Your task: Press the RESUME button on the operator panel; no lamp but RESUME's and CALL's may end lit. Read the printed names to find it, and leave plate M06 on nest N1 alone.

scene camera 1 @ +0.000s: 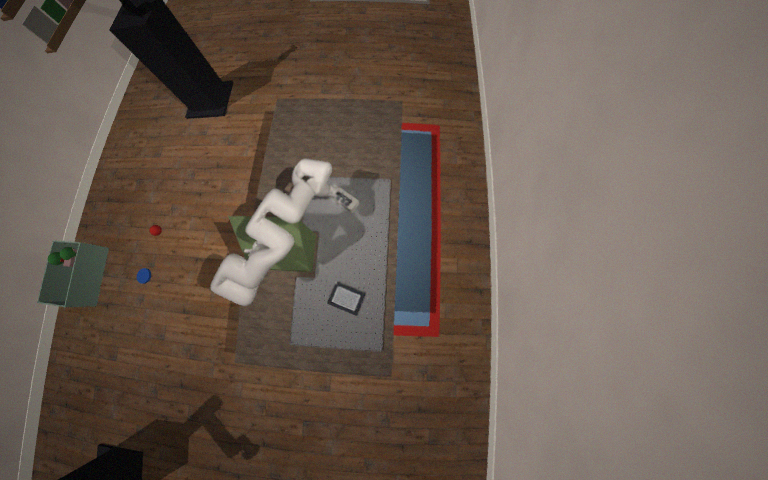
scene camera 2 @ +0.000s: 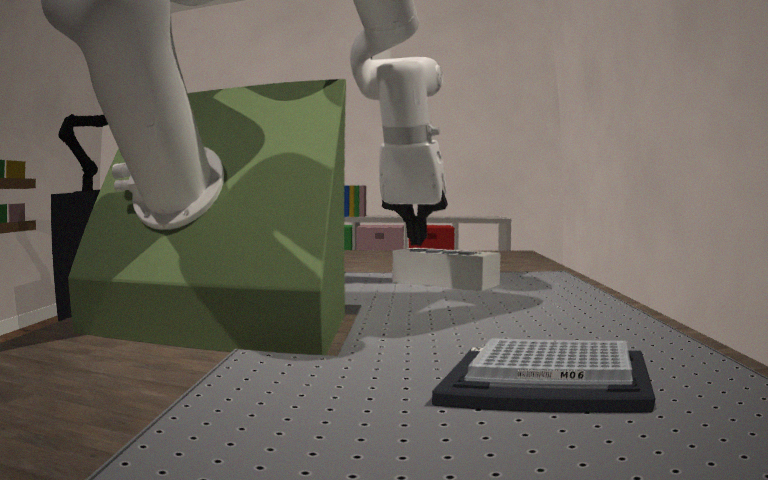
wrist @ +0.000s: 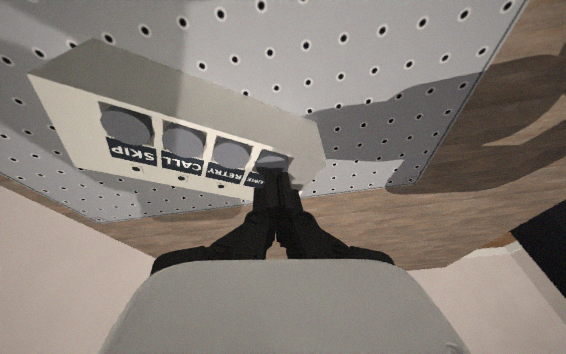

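Where they show: gripper, fingertip midpoint: (scene camera 2: 418, 242) (wrist: 274, 188); arm's base at its link origin: (scene camera 2: 177, 188).
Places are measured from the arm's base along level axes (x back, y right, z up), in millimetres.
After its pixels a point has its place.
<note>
The cream operator panel (scene camera 1: 353, 202) @(z -104, x -402, y -280 mm) (scene camera 2: 430, 268) @(z -128, x -314, y -288 mm) (wrist: 62, 112) @(z -104, x -395, y -254 mm) has a row of grey round buttons. In the wrist view the labels read SKIP, CALL, RETRY and a partly covered one ending the row, at the RESUME button (wrist: 272, 160) @(z -101, x -292, y -314 mm). My gripper (scene camera 2: 417, 240) @(z -91, x -296, y -333 mm) (wrist: 274, 188) @(z -91, x -296, y -333 mm) is shut and empty, pointing down. Its tips overlap the near edge of the RESUME button; whether they touch it is unclear. The small lamps under SKIP (wrist: 136, 169) @(z -103, x -390, y -302 mm), CALL (wrist: 181, 178) @(z -103, x -366, y -319 mm) and RETRY (wrist: 221, 186) @(z -103, x -341, y -336 mm) look dark; RESUME's lamp is hidden. Plate M06 (scene camera 1: 346, 298) @(z -132, x -383, y 220 mm) (scene camera 2: 549, 360) @(z -131, x -370, y 236 mm) sits on the dark nest (scene camera 2: 543, 401) @(z -148, x -357, y 276 mm).
A green sloped pedestal (scene camera 1: 303, 249) @(z 10, x -190, y -3 mm) (scene camera 2: 254, 226) @(z -45, x -113, y 40 mm) carries the arm's base beside the grey perforated board (scene camera 1: 339, 333) @(z -156, x -350, y 398 mm) (scene camera 2: 362, 430) @(z -157, x -237, y 293 mm). The board lies on a wooden table (scene camera 1: 334, 121) @(z -170, x -246, y -843 mm). A red-rimmed blue bin (scene camera 1: 434, 226) is beyond the table's edge in scene camera 1.
</note>
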